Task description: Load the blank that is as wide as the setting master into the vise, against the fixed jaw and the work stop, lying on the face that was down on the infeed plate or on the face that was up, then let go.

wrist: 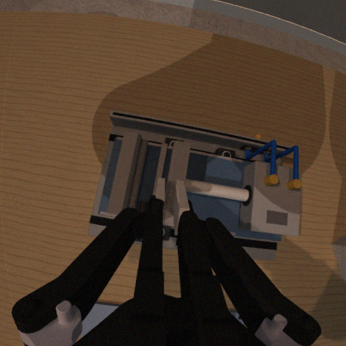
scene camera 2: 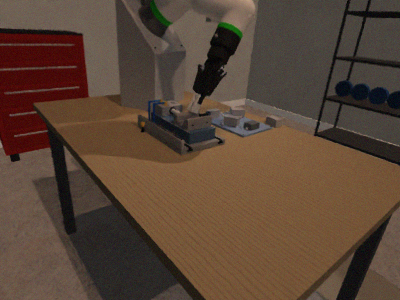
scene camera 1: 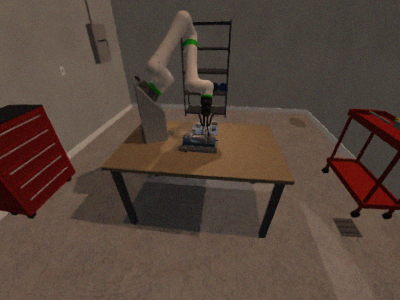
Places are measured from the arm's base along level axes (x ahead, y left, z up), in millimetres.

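Pixels of known places: gripper, fingertip midpoint: (scene camera 2: pixel 191 111) (scene camera 1: pixel 205 134); arm's base at its link origin: (scene camera 2: pixel 151 22) (scene camera 1: pixel 148 95).
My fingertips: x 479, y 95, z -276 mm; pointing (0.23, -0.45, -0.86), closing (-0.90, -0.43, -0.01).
Note:
Ahead of a thing's pixels: the offset from my fingertips to its top centre. Level surfaces: height alone.
The vise @(34 mm back, 35 mm right, 2 mm down) (scene camera 1: pixel 199 149) (scene camera 2: pixel 200 134) (wrist: pixel 215 167) has a blue bed. Its plain jaw (wrist: pixel 124 175) is at the left in the wrist view, and the jaw on the pale spindle (wrist: pixel 178 162) is right of it. No blank shows in the visible part of the gap; its lower end is hidden by the fingers. My gripper (scene camera 1: pixel 205 130) (scene camera 2: pixel 196 106) (wrist: pixel 168 189) is shut and empty, with a narrow slit between the pale fingertips, low over the spindle-side jaw. The infeed plate @(142 mm back, 232 mm left, 93 mm down) (scene camera 2: pixel 245 133) (wrist: pixel 101 316) carries several grey blocks @(112 mm back, 200 mm left, 57 mm down) (scene camera 2: pixel 231 120) and a darker block @(63 mm back, 270 mm left, 68 mm down) (scene camera 2: pixel 251 125). I cannot tell which matches the master's width.
A grey block @(117 mm back, 400 mm left, 68 mm down) (scene camera 2: pixel 274 120) stands beyond the infeed plate on the table @(101 mm down) (scene camera 1: pixel 250 160) (scene camera 2: pixel 280 200). Blue bent rods (scene camera 2: pixel 150 109) (wrist: pixel 273 160) rise at the vise's spindle end. A red tool cabinet (scene camera 1: pixel 35 155) and a red cart (scene camera 1: pixel 365 182) stand on the floor beside the table.

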